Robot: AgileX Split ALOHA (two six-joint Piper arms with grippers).
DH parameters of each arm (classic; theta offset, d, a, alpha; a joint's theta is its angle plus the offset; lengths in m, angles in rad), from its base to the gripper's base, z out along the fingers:
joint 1: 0 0.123 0 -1.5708
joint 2: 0.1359 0 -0.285 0
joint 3: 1.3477 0 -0.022 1.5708
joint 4: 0 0.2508 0 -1.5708
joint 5: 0 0 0.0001 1.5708
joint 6: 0 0.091 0 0
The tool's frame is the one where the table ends.
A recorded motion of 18 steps. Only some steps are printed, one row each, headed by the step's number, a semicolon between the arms.
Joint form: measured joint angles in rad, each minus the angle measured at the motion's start. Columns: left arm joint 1, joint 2, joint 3, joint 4, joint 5, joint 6; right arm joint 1, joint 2, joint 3, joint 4, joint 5, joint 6.
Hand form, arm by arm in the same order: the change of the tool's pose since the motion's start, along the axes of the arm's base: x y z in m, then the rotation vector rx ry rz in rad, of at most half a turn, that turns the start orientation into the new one. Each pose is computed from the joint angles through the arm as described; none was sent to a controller.
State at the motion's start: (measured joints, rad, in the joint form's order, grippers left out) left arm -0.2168 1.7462 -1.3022 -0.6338 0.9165 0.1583; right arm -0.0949 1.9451 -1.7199 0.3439 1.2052 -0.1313
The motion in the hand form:
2: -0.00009 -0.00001 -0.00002 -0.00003 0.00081 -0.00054; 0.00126 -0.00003 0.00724 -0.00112 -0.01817 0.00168
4: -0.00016 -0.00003 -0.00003 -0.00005 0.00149 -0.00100; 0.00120 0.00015 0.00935 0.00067 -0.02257 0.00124
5: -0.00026 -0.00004 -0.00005 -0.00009 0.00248 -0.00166; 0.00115 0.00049 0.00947 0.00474 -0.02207 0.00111
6: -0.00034 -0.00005 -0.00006 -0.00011 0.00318 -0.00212; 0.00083 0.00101 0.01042 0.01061 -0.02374 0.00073
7: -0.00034 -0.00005 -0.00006 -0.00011 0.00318 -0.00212; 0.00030 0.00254 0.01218 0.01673 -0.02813 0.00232
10: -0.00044 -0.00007 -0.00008 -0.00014 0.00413 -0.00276; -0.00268 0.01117 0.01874 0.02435 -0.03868 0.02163
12: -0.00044 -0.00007 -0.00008 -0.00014 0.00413 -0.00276; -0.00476 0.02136 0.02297 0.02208 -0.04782 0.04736
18: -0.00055 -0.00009 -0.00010 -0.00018 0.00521 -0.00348; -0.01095 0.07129 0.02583 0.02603 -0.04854 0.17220
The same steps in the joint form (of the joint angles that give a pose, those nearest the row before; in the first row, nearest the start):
2: 0.0000 0.0000 0.0000 0.0000 0.0010 0.0000; 0.0000 -0.0019 -0.0243 0.0000 0.0080 0.0011
4: 0.0000 0.0000 0.0000 0.0000 0.0018 0.0000; 0.0000 -0.0038 -0.0290 0.0019 0.0103 0.0022
5: 0.0000 0.0000 0.0000 0.0000 0.0030 0.0000; 0.0000 -0.0038 -0.0291 0.0059 0.0113 0.0022
6: 0.0000 0.0000 0.0000 0.0000 0.0038 0.0000; 0.0000 -0.0057 -0.0291 0.0119 0.0122 0.0022
7: 0.0000 0.0000 0.0000 0.0000 0.0038 0.0000; 0.0023 -0.0095 -0.0291 0.0184 0.0122 0.0022
10: 0.0000 0.0000 0.0000 0.0000 0.0050 0.0000; 0.0210 -0.0252 -0.0291 0.0263 0.0180 0.0029
12: 0.0000 0.0000 0.0000 0.0000 0.0050 0.0000; 0.0460 -0.0358 -0.0291 0.0241 0.0190 0.0029
18: 0.0000 0.0000 0.0000 0.0000 0.0063 0.0000; 0.1689 -0.0431 -0.0291 0.0250 0.0245 0.0029

